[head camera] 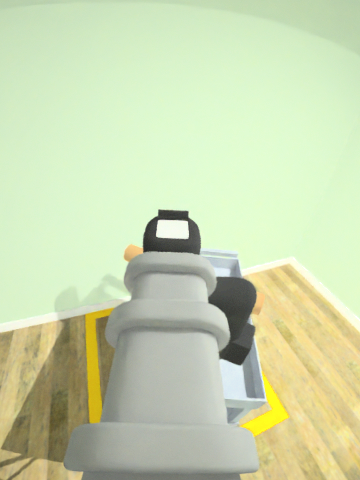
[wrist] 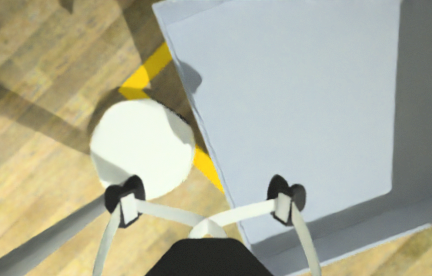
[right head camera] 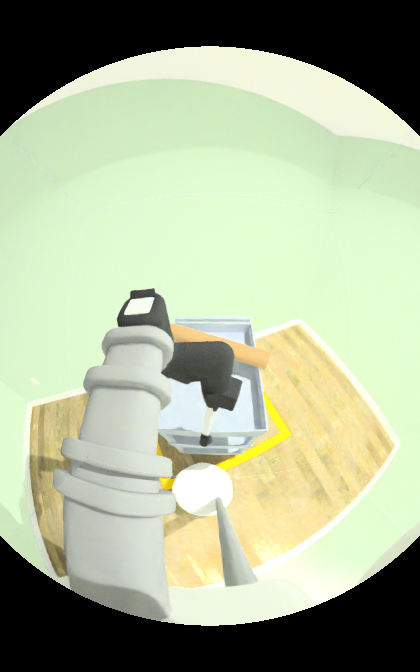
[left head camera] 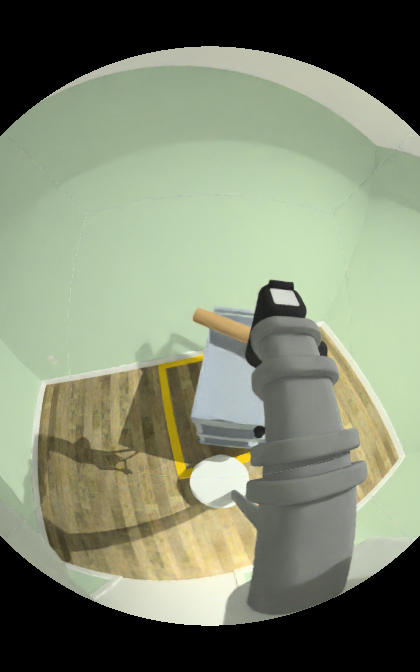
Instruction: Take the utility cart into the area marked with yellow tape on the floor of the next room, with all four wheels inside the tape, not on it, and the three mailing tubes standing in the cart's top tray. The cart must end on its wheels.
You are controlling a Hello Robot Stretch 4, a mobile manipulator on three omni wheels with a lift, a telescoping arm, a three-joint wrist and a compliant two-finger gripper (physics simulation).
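Pixels of known places: gripper, fingertip midpoint: (wrist: 206, 191); robot's base, link origin: (wrist: 150, 147).
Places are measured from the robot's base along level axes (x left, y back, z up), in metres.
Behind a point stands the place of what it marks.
The blue-grey utility cart (head camera: 232, 380) {x -0.222, y -0.334, z 0.766 m} (left head camera: 227, 390) (right head camera: 185, 400) (wrist: 300, 90) {x -0.046, y -0.461, z 0.766 m} appears upright, over the yellow tape outline (head camera: 92, 370) {x 0.499, y -0.620, z -0.026 m} (left head camera: 170, 415) (right head camera: 255, 449) (wrist: 150, 70) {x 0.322, y -0.150, z -0.027 m}. Its wheels are hidden, so I cannot tell which are inside the tape. A tan cylinder (head camera: 133, 253) {x 0.166, y -0.786, z 0.909 m} (left head camera: 220, 324) (right head camera: 250, 353) lies across the cart's far end and sticks out past both sides; I cannot tell if it is a mailing tube or a handle. No standing tubes show. My gripper (right head camera: 205, 440) (wrist: 206, 191) {x -0.088, y -0.262, z 0.992 m} is open and empty, at the cart's near end; in the wrist view one fingertip overlaps the tray.
A white round disc (left head camera: 219, 481) (right head camera: 202, 489) (wrist: 145, 145) {x 0.009, y -0.028, z 0.187 m} shows close to the cart's near end, overlapping the tape in view. The pale green wall (head camera: 200, 125) {x -0.127, y -1.355, z 1.355 m} (left head camera: 210, 250) stands behind the cart's far end. My grey arm hides part of the cart in the head views.
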